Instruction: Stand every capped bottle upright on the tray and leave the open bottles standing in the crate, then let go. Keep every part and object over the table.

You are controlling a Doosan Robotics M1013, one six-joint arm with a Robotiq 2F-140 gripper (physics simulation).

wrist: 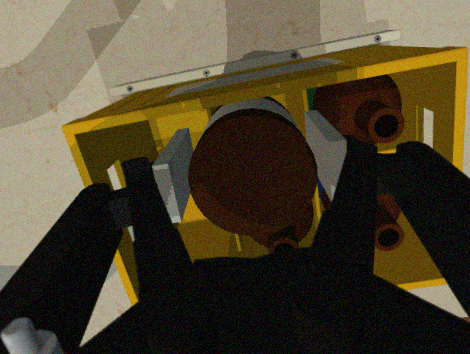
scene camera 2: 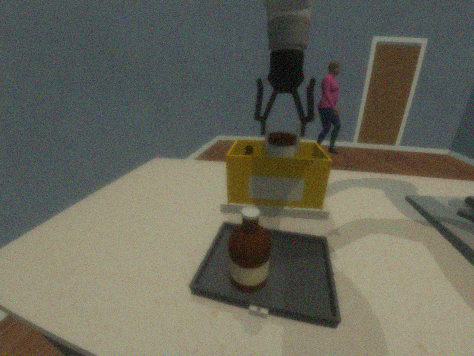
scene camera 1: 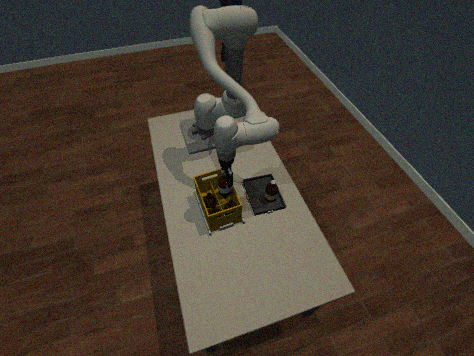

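Pixels of known places: gripper, fingertip midpoint: (wrist: 249,142) (scene camera 2: 281,148) (scene camera 1: 226,184); arm's base, origin of the base link: (scene camera 1: 208,127).
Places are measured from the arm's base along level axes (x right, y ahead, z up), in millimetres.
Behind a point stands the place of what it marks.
Note:
My gripper (scene camera 1: 226,176) @(x 175, y 620, z 154 mm) (scene camera 2: 282,131) is shut on a brown bottle (scene camera 1: 225,188) @(x 201, y 655, z 173 mm) (scene camera 2: 282,146) @(x 151, y 623, z 167 mm) (wrist: 250,170) @(x 181, y 619, z 189 mm) with a pale label. Its mouth looks open in the wrist view, near the palm. The bottle is raised partly above the rim of the yellow crate (scene camera 1: 225,220) @(x 259, y 755, z 38 mm) (scene camera 2: 240,175) @(x 160, y 730, z 83 mm) (wrist: 461,115) @(x 207, y 760, z 139 mm); its lower part is hidden. Two open brown bottles stand in crate compartments: one (wrist: 345,102) @(x 187, y 700, z 87 mm) at the upper right of the wrist view, another (wrist: 389,220) @(x 284, y 706, z 121 mm) below it. A white-capped brown bottle (scene camera 1: 271,192) @(x -46, y 740, z 68 mm) (scene camera 2: 249,250) @(x -100, y 716, z 72 mm) stands upright on the dark tray (scene camera 1: 257,201) @(x 16, y 702, z -32 mm) (scene camera 2: 300,260) @(x -31, y 601, z -31 mm).
A pale rail (scene camera 2: 275,211) @(x 134, y 630, z -19 mm) (wrist: 250,64) @(x 140, y 635, z -6 mm) with screws runs along the crate's base on the tray side. A grey plate (scene camera 1: 201,148) @(x 129, y 153, z -16 mm) (scene camera 2: 440,220) @(x 62, y 169, z -12 mm) lies by the robot's base. A person (scene camera 2: 329,100) in pink is in the background, beyond the table.

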